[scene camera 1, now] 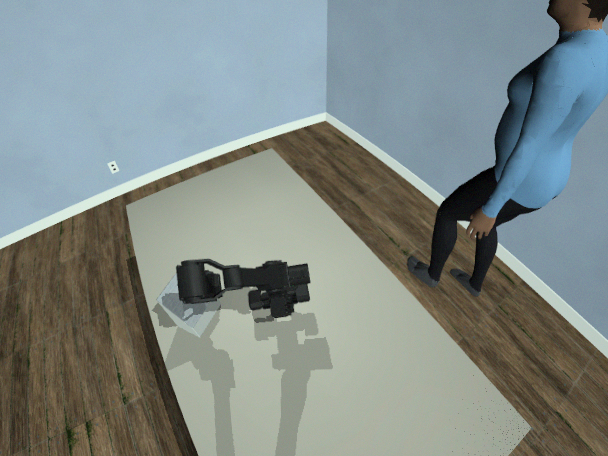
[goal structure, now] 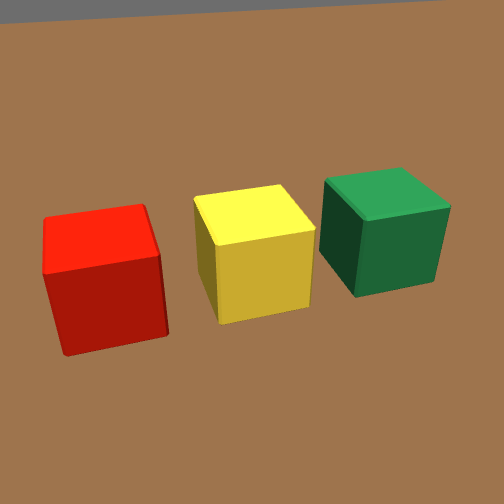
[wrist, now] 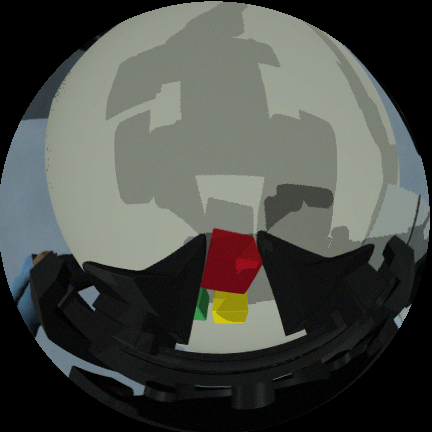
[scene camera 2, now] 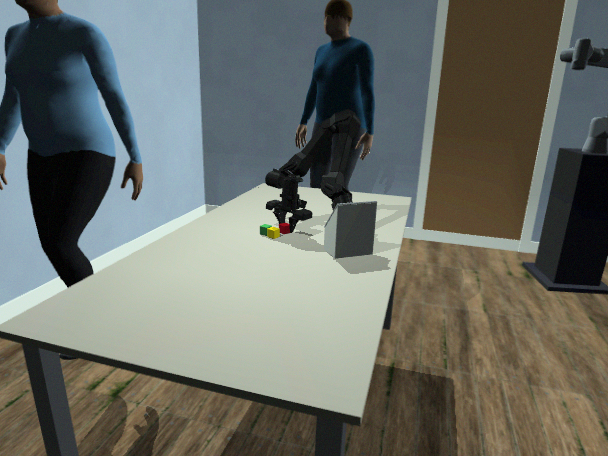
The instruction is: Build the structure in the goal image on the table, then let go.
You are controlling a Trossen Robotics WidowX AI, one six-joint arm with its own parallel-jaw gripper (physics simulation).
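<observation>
A red cube is between the two black fingers of my gripper, which touch its sides in the wrist view; the gripper is shut on it. The cube is at or very near the table top. A yellow cube and a green cube stand on the table close beside it. The left finger partly hides the green cube in the wrist view. In the scene camera 1 view the arm hides the cubes and fingertips.
A grey wedge-shaped stand is on the pale table, near the arm and the table's long edge. One person stands beside the table, another behind the arm.
</observation>
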